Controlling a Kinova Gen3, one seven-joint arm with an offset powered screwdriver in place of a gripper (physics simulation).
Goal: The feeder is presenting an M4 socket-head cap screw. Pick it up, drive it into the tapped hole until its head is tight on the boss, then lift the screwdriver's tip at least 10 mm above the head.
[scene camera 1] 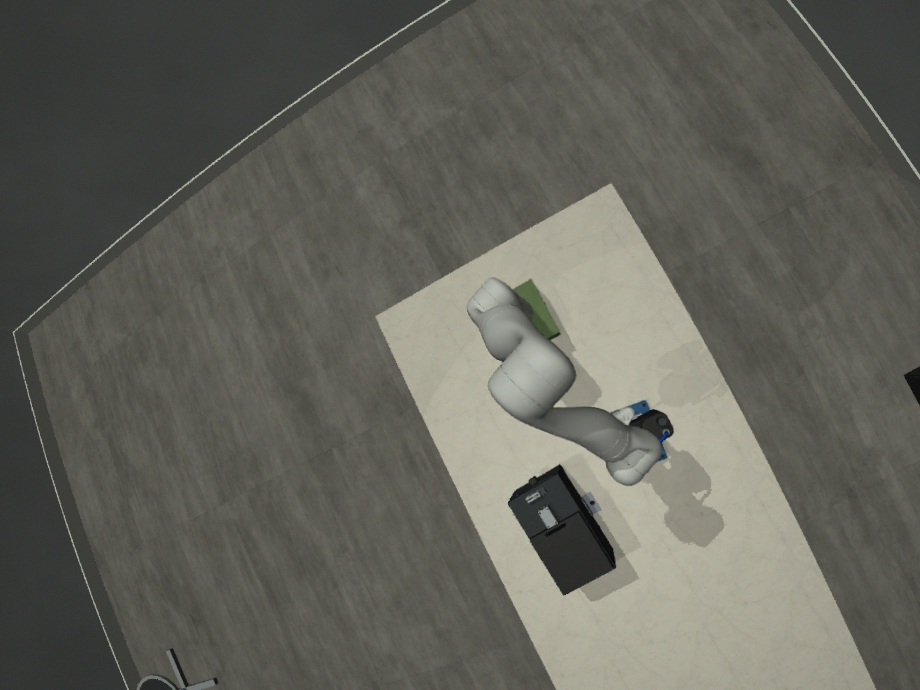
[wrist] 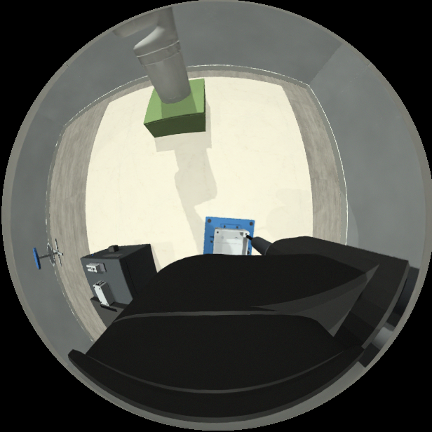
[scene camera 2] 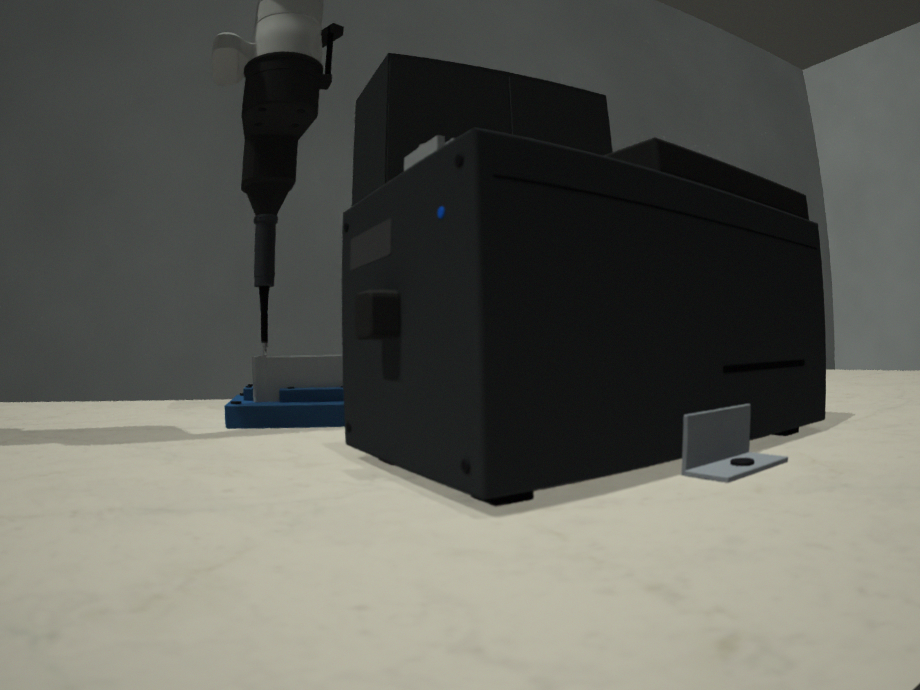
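The screwdriver's tip point(scene camera 2: 264, 340) point(wrist: 248, 236) points straight down at a corner of the white housing point(scene camera 2: 300, 373) point(wrist: 227, 241). A small pale metallic screw point(scene camera 2: 264, 346) shows at the end of the black bit, its head against the bit and its lower end at the housing's top edge. How deep it sits in the tapped hole cannot be told. In the wrist view the tip covers the hole and the boss. The housing sits in the blue fixture point(scene camera 1: 642, 406) point(scene camera 2: 286, 415) point(wrist: 208, 235). The black feeder point(scene camera 1: 572, 553) point(scene camera 2: 631, 297) point(wrist: 137, 270) stands apart from the tip.
A small metal bracket point(scene camera 1: 591, 503) point(scene camera 2: 713, 438) stands beside the feeder. A green block point(scene camera 1: 536, 308) point(wrist: 175, 126) lies by the arm's base. The pale table point(scene camera 1: 728, 594) carries these things. The arm point(scene camera 1: 531, 378) reaches over the table to the fixture.
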